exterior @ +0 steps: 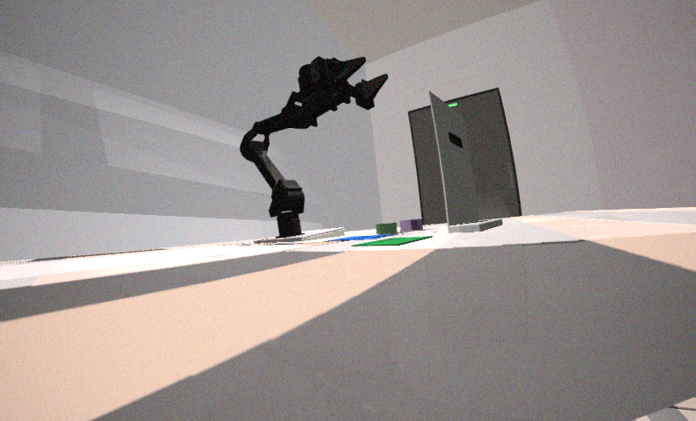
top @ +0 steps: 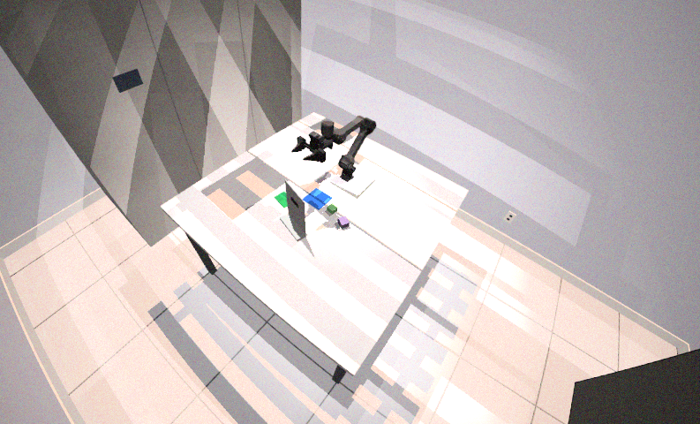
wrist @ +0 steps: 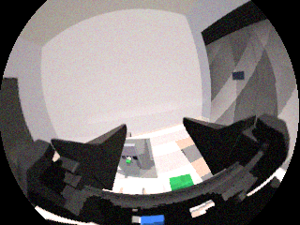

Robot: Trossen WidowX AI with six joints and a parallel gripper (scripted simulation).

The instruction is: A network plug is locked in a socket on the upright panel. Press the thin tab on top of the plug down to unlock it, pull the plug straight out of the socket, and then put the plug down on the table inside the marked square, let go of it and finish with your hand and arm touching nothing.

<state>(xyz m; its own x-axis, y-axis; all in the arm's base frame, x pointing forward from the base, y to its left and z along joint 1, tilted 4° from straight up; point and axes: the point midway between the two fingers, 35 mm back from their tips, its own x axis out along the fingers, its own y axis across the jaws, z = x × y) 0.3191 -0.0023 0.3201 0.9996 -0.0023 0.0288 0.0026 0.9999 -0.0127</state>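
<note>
Now: the network plug 16 cm below my gripper tip, 10 cm to the left of it and 9 cm ahead of it. Round my gripper tip: green block: 33 cm below, 15 cm to the left, 11 cm behind; blue square: 34 cm below, 10 cm behind, 3 cm to the left; grey panel: 23 cm below, 11 cm ahead, 10 cm to the left.
</note>
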